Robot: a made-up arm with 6 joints.
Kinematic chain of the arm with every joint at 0, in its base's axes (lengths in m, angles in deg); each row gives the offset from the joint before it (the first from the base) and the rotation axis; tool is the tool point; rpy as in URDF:
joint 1: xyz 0 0 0.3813 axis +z
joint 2: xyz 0 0 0 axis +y
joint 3: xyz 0.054 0 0.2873 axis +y
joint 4: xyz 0.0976 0 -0.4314 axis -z
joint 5: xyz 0 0 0 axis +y
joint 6: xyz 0.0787 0 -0.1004 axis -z
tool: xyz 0 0 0 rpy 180 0 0
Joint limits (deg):
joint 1: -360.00..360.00
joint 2: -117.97..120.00
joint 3: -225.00..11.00
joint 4: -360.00..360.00
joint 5: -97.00..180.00
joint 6: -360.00..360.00
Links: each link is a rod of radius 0.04 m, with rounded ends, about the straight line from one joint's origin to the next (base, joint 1, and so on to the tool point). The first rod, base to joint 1, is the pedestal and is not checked.
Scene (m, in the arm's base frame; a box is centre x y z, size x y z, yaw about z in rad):
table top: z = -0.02
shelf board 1: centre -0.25 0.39 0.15 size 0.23 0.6 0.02 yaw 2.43
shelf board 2: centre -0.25 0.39 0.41 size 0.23 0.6 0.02 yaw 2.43
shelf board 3: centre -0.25 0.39 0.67 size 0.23 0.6 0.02 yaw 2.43
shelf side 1: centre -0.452 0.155 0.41 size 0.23 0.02 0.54 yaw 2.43
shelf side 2: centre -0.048 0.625 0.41 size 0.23 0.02 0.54 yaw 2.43
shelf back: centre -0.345 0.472 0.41 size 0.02 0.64 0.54 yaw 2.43
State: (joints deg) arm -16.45 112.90 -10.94 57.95 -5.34 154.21
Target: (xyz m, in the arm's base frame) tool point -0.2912 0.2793 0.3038
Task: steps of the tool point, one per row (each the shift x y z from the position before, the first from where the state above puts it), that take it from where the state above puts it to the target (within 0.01 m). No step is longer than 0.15 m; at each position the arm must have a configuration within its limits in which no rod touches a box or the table.
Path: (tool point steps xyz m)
1: 0.0557 -0.0829 -0.0487
2: 0.0822 -0.0503 -0.0374
3: 0.0919 -0.0102 -0.0243
4: 0.0833 0.0293 -0.0102
5: 0.0589 0.0600 0.0042
6: 0.0242 0.0759 0.0179
7: -0.0125 0.0743 0.0300
8: -0.0434 0.0566 0.0398
9: -0.0620 0.0279 0.0464
10: -0.0649 -0.0048 0.0496
11: -0.0532 -0.0338 0.0492
12: -0.0491 0.0425 0.0004
13: -0.0480 0.0415 0.0000
14: -0.0466 0.0400 -0.0004

